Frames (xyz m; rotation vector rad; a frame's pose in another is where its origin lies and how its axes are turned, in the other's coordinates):
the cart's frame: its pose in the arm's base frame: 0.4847 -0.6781 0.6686 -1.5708 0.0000 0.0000
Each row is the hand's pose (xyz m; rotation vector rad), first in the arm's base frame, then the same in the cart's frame.
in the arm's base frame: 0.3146 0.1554 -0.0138 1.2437 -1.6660 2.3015
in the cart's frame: -0.1701 0.6824 0.8335 -0.8025 2.4380 -0.3905
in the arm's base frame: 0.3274 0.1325 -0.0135 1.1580 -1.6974 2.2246
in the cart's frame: -0.1573 0.6821 0.8106 -0.8528 2.5155 -0.3381
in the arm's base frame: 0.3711 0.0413 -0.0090 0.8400 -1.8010 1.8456
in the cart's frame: -0.1136 0.6776 0.7194 -1.1016 2.8062 -0.0343
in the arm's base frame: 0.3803 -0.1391 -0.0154 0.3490 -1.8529 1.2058
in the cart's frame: -0.1044 0.6840 0.5390 1.1344 -2.4181 -0.5116
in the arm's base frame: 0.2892 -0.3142 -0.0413 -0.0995 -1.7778 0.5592
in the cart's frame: -0.1955 0.7099 0.3639 0.9654 -1.7581 -0.9168
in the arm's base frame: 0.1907 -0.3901 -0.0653 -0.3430 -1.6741 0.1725
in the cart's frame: -0.2940 0.7339 0.2880 0.8339 -1.3515 -1.0990
